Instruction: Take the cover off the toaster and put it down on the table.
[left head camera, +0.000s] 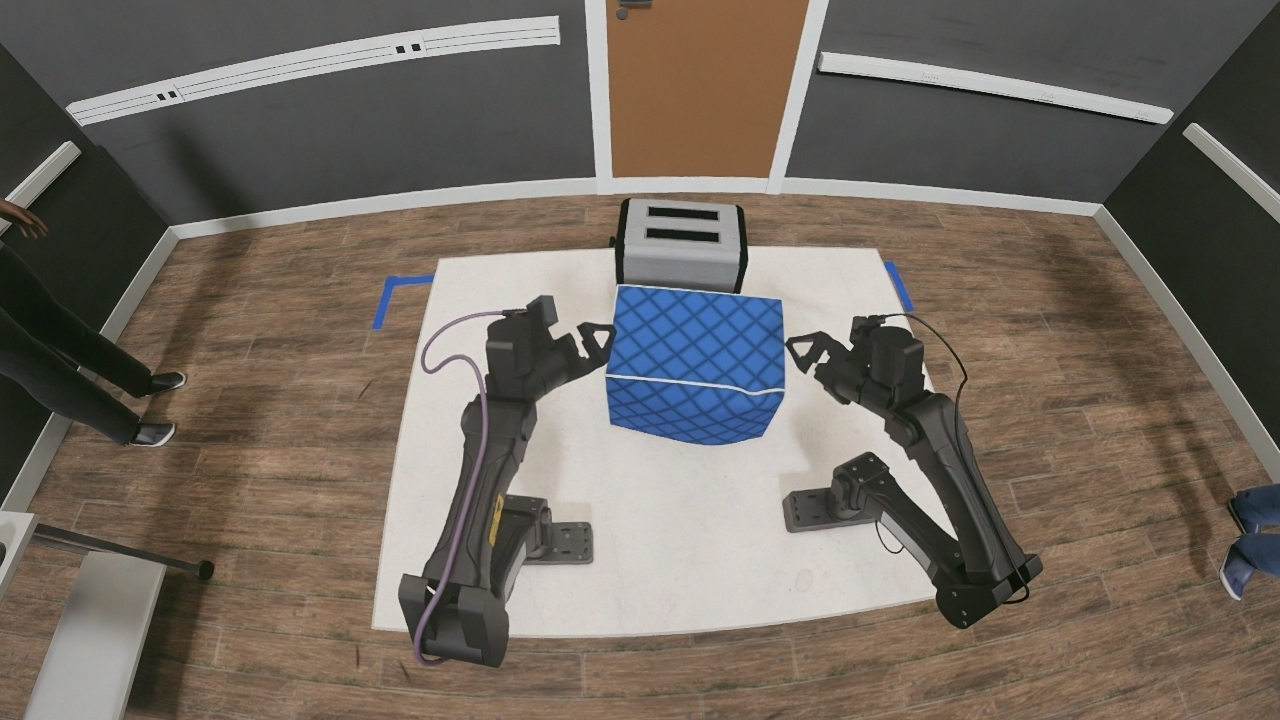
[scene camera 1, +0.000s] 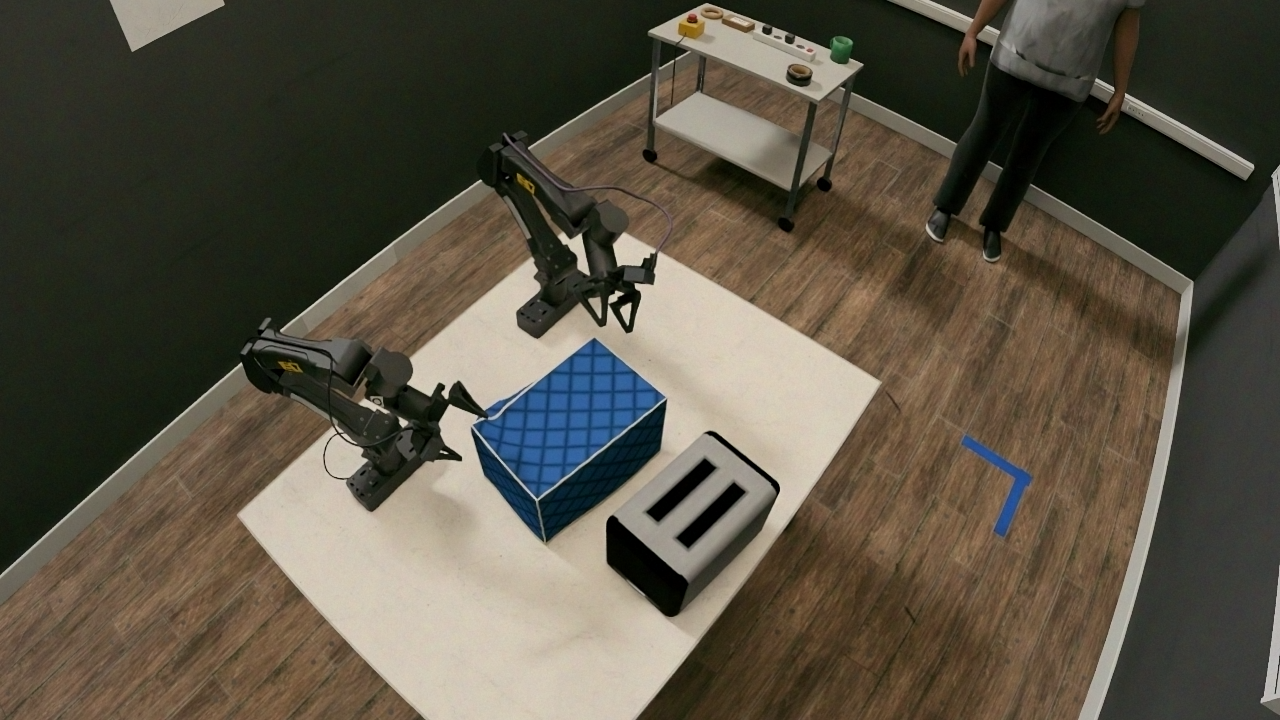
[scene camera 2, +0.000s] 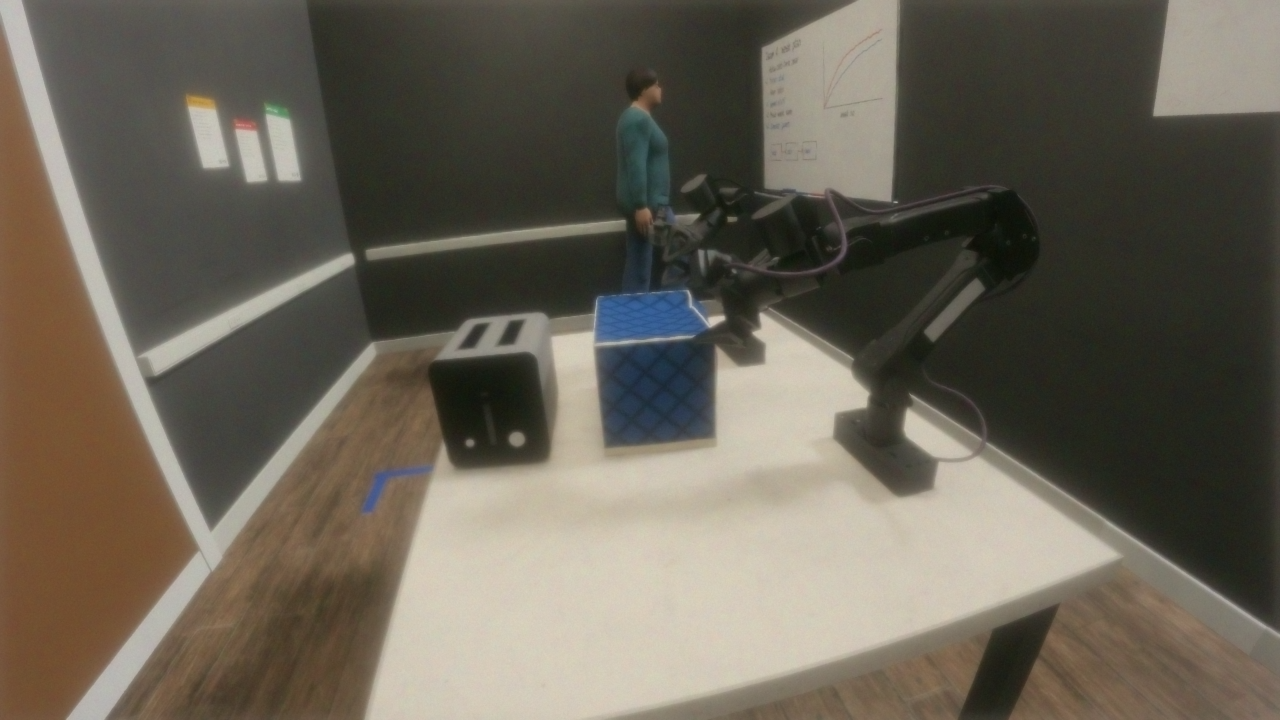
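The blue quilted cover (left head camera: 697, 340) (scene camera 1: 572, 420) (scene camera 2: 656, 389) with white piping stands upright and box-shaped on the white table (left head camera: 680, 537) (scene camera 1: 402, 608) (scene camera 2: 716, 573). The silver and black toaster (left head camera: 682, 241) (scene camera 1: 693, 519) (scene camera 2: 492, 385) stands uncovered beside it, near the table's far edge in the left head camera. My left gripper (left head camera: 601, 340) (scene camera 1: 615, 327) is open beside the cover's left side in the left head camera. My right gripper (left head camera: 802, 349) (scene camera 1: 472, 437) is open beside its right side. Neither gripper holds the cover. Whether the fingertips touch it is unclear.
A cart (scene camera 1: 747, 147) with small items stands behind the left arm in scene camera 1. A person (scene camera 1: 1038, 98) stands on the floor beyond it. Another person (scene camera 2: 642, 170) stands past the table in scene camera 2. Blue tape (scene camera 1: 1006, 474) marks the floor.
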